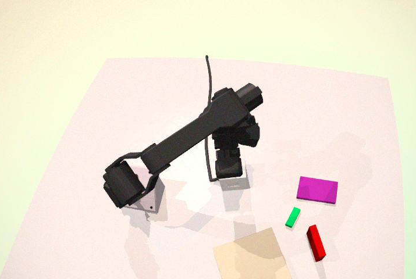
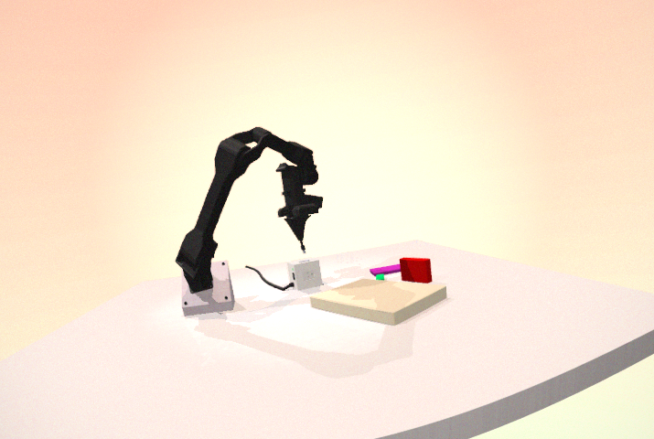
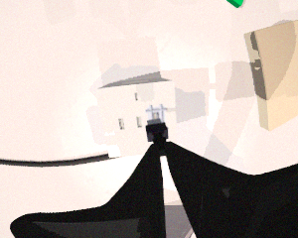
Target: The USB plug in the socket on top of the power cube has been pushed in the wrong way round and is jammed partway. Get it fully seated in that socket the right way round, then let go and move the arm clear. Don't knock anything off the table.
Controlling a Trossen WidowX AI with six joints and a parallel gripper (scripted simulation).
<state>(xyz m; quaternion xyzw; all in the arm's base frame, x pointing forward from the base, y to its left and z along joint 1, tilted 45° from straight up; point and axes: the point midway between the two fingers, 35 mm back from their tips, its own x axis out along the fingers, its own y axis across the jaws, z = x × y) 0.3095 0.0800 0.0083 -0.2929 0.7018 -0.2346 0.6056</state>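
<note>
The dark USB plug is 20 mm below my gripper tip. Also, from my gripper tip: red block: 240 mm ahead, 210 mm to the right, 110 mm below; then magenta flat block: 260 mm ahead, 30 mm to the right, 130 mm below; then green block: 180 mm ahead, 120 mm to the right, 130 mm below.
</note>
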